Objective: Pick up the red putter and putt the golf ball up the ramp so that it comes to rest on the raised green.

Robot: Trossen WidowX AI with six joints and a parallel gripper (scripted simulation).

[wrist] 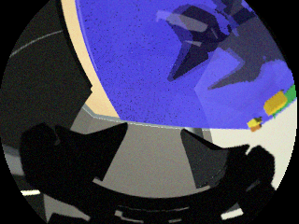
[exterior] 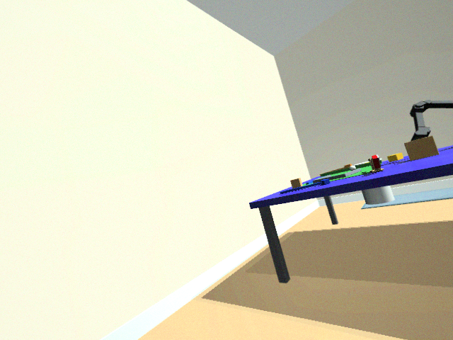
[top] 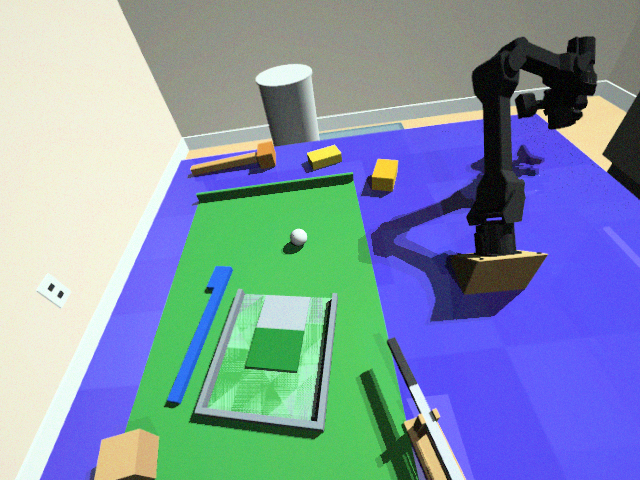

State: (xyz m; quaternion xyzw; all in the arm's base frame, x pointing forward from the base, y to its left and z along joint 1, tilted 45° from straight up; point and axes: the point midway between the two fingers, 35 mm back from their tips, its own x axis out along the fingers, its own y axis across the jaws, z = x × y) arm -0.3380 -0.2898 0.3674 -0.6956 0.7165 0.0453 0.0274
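My gripper tip is 650 mm short of the yellow block, 30 mm to the left of it and 60 mm above it. The rest, counted from my gripper tip: white golf ball 740 mm ahead, 320 mm to the left, 50 mm below; red putter 560 mm ahead, 780 mm to the left, 20 mm below; dark green rail 810 mm ahead, 90 mm to the left, 60 mm below.
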